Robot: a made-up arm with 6 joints.
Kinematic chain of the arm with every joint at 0, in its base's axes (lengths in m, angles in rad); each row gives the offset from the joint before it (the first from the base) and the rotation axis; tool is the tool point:
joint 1: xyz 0 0 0.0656 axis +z
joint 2: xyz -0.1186 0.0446 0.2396 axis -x
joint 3: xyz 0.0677 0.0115 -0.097 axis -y
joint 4: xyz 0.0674 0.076 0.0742 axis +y
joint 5: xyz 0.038 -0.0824 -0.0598 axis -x
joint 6: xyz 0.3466 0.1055 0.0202 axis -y
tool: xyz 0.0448 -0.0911 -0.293
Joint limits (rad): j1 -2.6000..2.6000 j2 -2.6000..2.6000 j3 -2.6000..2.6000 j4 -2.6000..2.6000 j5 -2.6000..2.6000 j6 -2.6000..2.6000
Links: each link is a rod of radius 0.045 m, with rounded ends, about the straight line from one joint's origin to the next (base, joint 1, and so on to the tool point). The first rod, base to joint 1, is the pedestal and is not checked.
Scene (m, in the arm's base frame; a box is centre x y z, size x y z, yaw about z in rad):
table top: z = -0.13
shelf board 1: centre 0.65 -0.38 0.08 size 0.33 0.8 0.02 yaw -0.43
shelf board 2: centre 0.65 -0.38 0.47 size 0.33 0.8 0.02 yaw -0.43
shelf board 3: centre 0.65 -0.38 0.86 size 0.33 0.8 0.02 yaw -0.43
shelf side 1: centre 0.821 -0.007 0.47 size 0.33 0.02 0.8 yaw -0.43
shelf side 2: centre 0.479 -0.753 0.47 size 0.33 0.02 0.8 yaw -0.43
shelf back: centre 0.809 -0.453 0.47 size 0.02 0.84 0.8 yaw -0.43
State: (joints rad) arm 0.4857 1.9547 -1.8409 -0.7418 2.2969 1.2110
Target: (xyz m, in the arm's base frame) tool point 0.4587 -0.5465 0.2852
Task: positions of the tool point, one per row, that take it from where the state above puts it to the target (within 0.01 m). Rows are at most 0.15 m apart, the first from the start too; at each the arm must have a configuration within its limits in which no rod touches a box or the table.
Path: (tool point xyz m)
1: 0.5187 -0.4665 0.6612
2: 0.4680 -0.4446 0.6740
3: 0.4092 -0.4164 0.6749
4: 0.3440 -0.3840 0.6631
5: 0.2740 -0.3495 0.6383
6: 0.2669 -0.4105 0.5229
7: 0.2528 -0.4422 0.4027
8: 0.2363 -0.4445 0.2852
9: 0.3167 -0.4887 0.2918
10: 0.3916 -0.5229 0.2913
11: 0.4588 -0.5464 0.2852

